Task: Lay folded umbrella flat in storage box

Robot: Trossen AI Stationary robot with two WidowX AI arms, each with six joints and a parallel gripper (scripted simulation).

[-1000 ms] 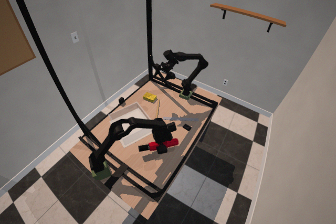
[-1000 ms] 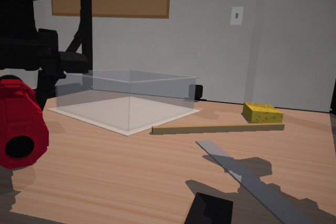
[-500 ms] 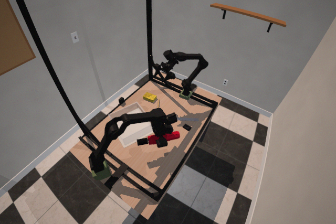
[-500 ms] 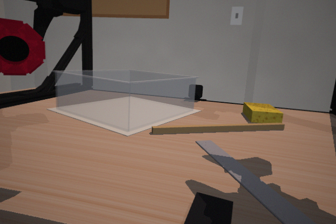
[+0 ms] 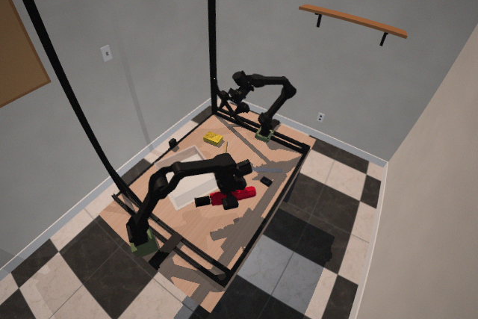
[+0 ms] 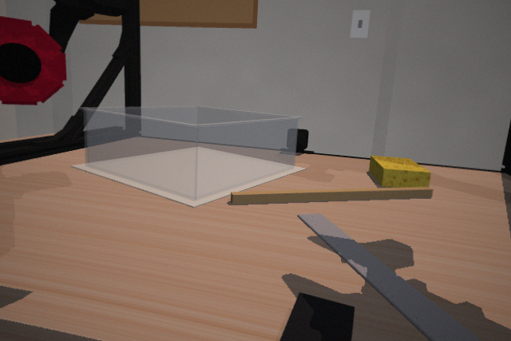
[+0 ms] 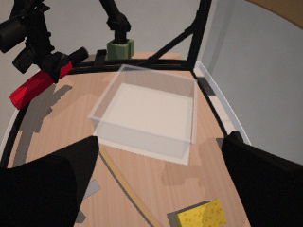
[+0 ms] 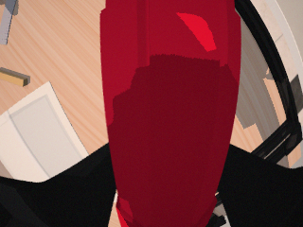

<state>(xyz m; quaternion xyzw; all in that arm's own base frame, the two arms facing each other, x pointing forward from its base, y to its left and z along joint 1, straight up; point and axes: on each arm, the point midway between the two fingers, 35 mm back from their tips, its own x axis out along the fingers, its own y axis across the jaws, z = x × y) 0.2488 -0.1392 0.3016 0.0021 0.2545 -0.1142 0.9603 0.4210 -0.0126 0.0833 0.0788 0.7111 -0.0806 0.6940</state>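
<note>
My right hand is 1 cm above the red folded umbrella. From my right hand the other things lie so: grey metal strip: 4 cm behind, 33 cm to the left, 17 cm below; clear storage box: 30 cm behind, 2 cm to the left, 12 cm below; black block: 5 cm ahead, 29 cm to the left, 16 cm below.
</note>
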